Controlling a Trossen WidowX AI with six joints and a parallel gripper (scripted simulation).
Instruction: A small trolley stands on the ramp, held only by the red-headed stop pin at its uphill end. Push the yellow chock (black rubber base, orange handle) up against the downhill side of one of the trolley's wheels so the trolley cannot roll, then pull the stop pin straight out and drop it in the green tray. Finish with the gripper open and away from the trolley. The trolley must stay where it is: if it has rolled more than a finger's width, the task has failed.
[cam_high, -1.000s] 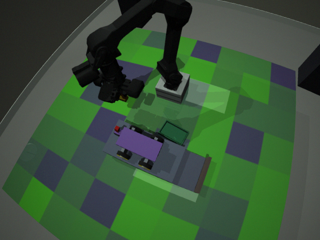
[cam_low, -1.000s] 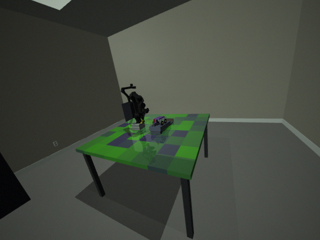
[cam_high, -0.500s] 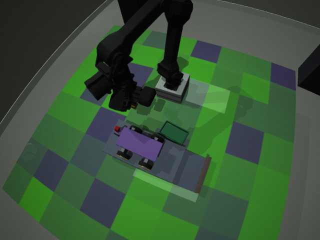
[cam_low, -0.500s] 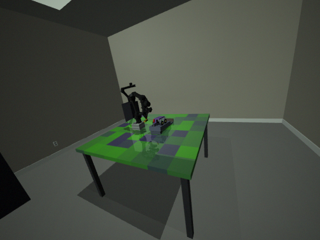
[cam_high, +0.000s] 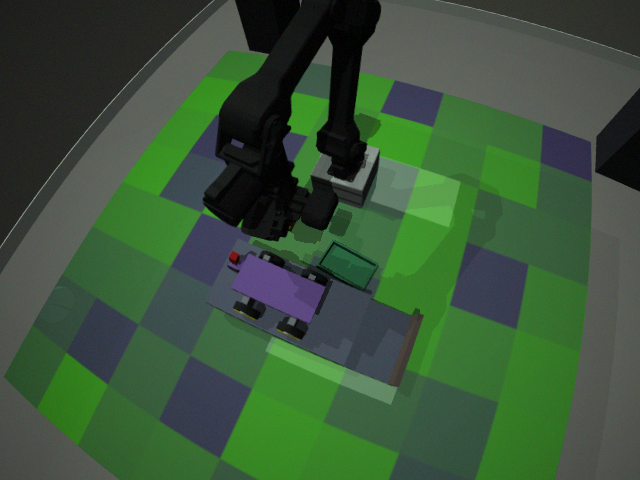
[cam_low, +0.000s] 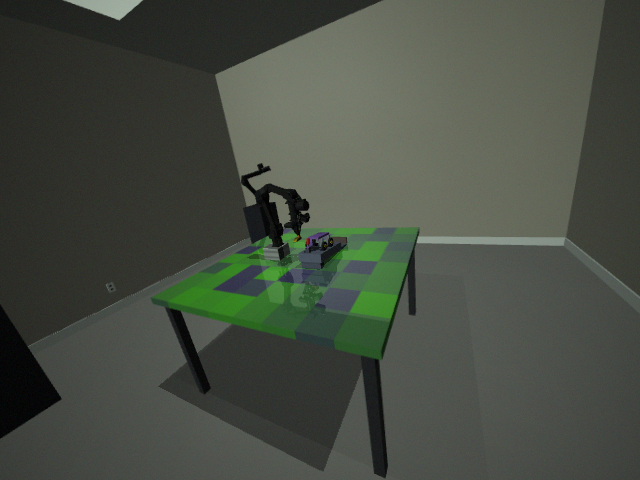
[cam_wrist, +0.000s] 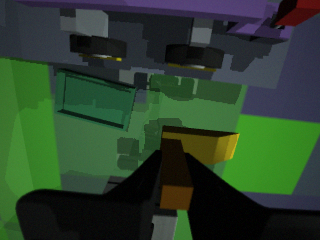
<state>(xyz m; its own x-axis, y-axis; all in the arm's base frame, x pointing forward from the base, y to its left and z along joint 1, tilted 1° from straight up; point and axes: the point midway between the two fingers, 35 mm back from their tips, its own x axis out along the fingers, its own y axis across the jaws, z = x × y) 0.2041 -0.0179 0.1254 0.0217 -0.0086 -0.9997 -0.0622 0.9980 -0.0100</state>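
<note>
The red-headed stop pin is 110 mm ahead of my gripper tip, 70 mm to the right of it and 40 mm below it. From my gripper tip the other things lie so: yellow chock 20 mm to the right, 10 mm below; purple-topped trolley 120 mm ahead, 40 mm to the left, 50 mm below; grey ramp 120 mm ahead, 40 mm to the left, 120 mm below.
</note>
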